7 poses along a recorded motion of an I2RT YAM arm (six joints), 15 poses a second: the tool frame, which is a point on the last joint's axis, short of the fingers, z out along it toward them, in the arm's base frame.
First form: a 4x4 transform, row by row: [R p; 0 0 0 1], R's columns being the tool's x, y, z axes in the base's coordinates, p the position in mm. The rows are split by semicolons.
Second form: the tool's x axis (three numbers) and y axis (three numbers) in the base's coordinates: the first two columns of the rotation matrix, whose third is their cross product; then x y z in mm. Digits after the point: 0 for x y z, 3 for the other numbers. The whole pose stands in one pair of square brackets.
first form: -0.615, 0.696, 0.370, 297; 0.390, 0.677, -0.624, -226; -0.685, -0.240, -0.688, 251; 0, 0, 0, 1
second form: [-0.615, 0.390, -0.685, 0.696, 0.677, -0.240, 297, -226, 251]
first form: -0.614, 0.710, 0.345, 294; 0.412, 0.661, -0.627, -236; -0.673, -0.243, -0.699, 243; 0, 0, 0, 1
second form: [-0.614, 0.412, -0.673, 0.710, 0.661, -0.243, 294, -236, 243]
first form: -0.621, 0.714, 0.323, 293; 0.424, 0.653, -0.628, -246; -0.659, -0.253, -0.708, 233; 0, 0, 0, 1
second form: [-0.621, 0.424, -0.659, 0.714, 0.653, -0.253, 293, -246, 233]
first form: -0.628, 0.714, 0.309, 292; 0.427, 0.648, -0.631, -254; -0.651, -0.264, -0.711, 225; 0, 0, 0, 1
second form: [-0.628, 0.427, -0.651, 0.714, 0.648, -0.264, 292, -254, 225]
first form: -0.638, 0.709, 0.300, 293; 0.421, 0.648, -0.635, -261; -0.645, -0.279, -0.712, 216; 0, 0, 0, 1
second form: [-0.638, 0.421, -0.645, 0.709, 0.648, -0.279, 293, -261, 216]
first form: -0.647, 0.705, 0.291, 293; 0.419, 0.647, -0.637, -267; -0.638, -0.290, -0.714, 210; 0, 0, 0, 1
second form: [-0.647, 0.419, -0.638, 0.705, 0.647, -0.290, 293, -267, 210]
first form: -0.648, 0.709, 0.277, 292; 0.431, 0.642, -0.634, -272; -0.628, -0.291, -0.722, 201; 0, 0, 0, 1
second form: [-0.648, 0.431, -0.628, 0.709, 0.642, -0.291, 292, -272, 201]
